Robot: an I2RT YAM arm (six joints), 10 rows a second.
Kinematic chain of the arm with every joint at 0, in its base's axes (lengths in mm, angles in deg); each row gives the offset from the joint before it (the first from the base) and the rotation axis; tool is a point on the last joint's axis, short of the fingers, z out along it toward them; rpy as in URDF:
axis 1: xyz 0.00 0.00 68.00 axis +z
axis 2: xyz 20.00 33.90 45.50 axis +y
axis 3: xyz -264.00 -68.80 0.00 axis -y
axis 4: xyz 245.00 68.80 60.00 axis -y
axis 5: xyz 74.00 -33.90 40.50 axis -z
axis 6: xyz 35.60 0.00 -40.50 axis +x
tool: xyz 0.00 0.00 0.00 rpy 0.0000 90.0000 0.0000
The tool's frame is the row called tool.
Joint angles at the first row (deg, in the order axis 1, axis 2, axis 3, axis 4, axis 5, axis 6):
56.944, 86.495, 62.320, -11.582, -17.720, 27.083
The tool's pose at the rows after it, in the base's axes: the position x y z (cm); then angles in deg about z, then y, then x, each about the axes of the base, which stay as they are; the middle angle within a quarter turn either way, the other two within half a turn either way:
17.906, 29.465, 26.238, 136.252, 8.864, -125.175
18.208, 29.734, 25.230, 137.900, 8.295, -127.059
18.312, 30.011, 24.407, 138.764, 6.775, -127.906
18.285, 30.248, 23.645, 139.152, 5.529, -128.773
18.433, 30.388, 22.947, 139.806, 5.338, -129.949
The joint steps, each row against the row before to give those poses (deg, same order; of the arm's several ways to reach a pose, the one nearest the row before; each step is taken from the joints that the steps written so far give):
-0.080, 1.580, 0.476, 0.049, -0.487, -0.190
-0.178, 1.703, 0.044, -0.425, -0.042, 0.611
-0.002, 1.366, -0.108, 0.077, -1.127, 0.301
0.180, 1.117, -0.235, 0.062, -0.714, -0.030
-0.056, 1.084, -0.095, -0.068, 0.212, 0.081

